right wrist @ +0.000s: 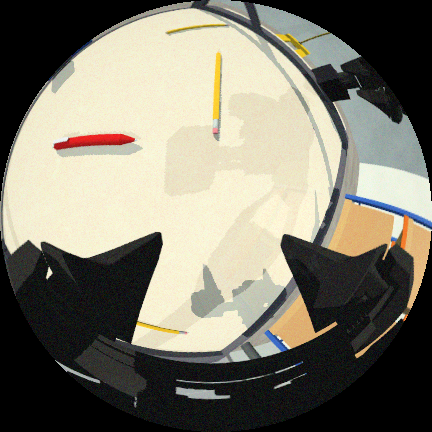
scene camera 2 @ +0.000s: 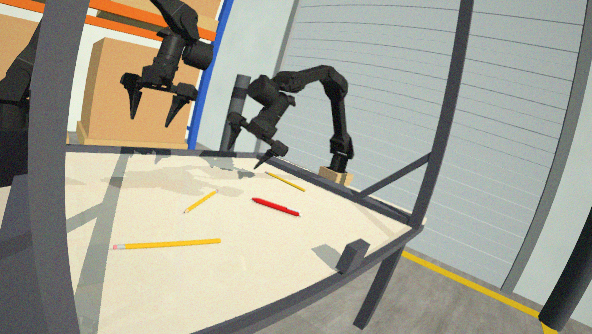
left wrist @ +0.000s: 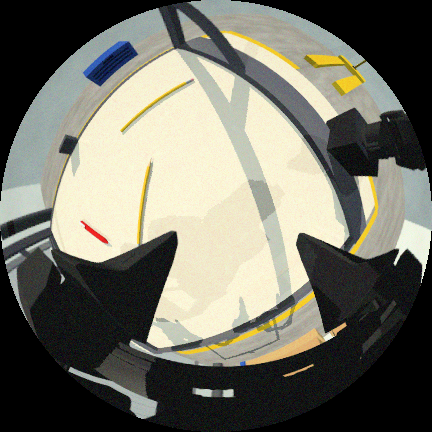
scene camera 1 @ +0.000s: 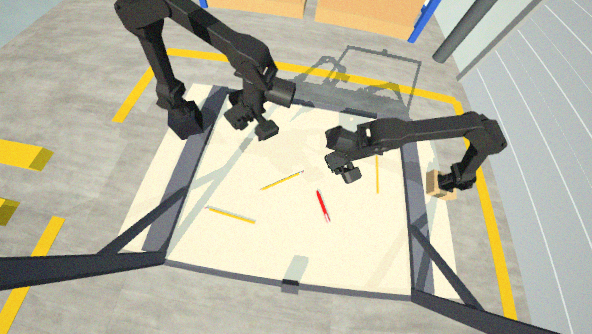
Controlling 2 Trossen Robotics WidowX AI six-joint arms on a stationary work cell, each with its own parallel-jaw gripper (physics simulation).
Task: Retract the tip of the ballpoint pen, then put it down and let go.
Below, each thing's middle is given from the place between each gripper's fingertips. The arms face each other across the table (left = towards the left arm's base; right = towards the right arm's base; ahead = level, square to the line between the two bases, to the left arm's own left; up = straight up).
Labels:
I see my left gripper 16 cm past the red ballpoint pen (right wrist: 113, 138), 30 cm to the left of it and 14 cm above it. Round my left hand: grey block (scene camera 2: 354, 252) 43 cm behind, 24 cm to the right, 12 cm below.
Right now my right hand is 17 cm past the red ballpoint pen, 1 cm to the left of it and 7 cm above it. The rest, counted from my right hand: grey block 44 cm behind, 5 cm to the left, 4 cm below.

